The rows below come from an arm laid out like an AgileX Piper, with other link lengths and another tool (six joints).
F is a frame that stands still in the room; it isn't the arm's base.
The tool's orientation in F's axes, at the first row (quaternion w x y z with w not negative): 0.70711 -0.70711 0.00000 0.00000
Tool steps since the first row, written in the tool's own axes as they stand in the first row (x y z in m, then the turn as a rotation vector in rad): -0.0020 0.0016 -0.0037 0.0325 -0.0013 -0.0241; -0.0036 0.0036 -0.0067 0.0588 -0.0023 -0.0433; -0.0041 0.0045 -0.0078 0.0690 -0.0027 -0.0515; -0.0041 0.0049 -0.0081 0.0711 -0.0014 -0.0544; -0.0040 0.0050 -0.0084 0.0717 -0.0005 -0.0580; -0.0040 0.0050 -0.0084 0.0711 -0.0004 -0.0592; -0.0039 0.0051 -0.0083 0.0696 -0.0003 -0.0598; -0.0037 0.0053 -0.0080 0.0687 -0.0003 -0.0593; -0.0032 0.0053 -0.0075 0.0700 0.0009 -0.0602
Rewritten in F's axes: -0.0020 -0.0037 -0.0016 0.0325 -0.0241 0.0013; -0.0036 -0.0067 -0.0036 0.0588 -0.0433 0.0023; -0.0041 -0.0078 -0.0045 0.0690 -0.0515 0.0027; -0.0041 -0.0081 -0.0049 0.0711 -0.0544 0.0014; -0.0040 -0.0084 -0.0050 0.0717 -0.0580 0.0005; -0.0040 -0.0084 -0.0050 0.0711 -0.0592 0.0004; -0.0039 -0.0083 -0.0051 0.0696 -0.0598 0.0003; -0.0037 -0.0080 -0.0053 0.0687 -0.0593 0.0003; -0.0032 -0.0075 -0.0053 0.0700 -0.0602 -0.0009
